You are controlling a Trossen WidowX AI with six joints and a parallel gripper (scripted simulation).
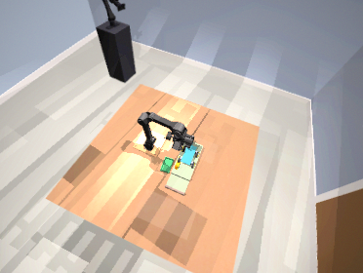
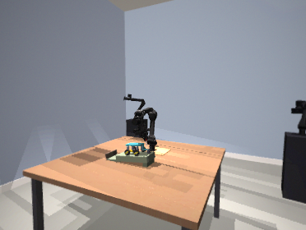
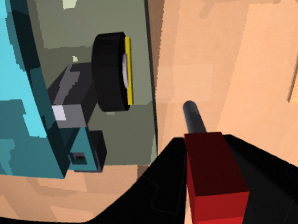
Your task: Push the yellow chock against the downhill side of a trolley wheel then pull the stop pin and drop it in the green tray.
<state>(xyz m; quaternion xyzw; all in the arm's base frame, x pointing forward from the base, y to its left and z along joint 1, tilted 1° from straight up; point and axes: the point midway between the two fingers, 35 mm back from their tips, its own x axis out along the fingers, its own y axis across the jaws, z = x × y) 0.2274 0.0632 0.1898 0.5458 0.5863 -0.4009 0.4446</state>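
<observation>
Right now my gripper tip is 2 cm past the green tray, 14 cm to the left of it and 17 cm above it. Also, from my gripper tip: ramp 10 cm ahead, 4 cm to the right, 12 cm below; then red-headed stop pin right at my gripper tip; then blue trolley 10 cm ahead, 4 cm to the right, 5 cm below.
</observation>
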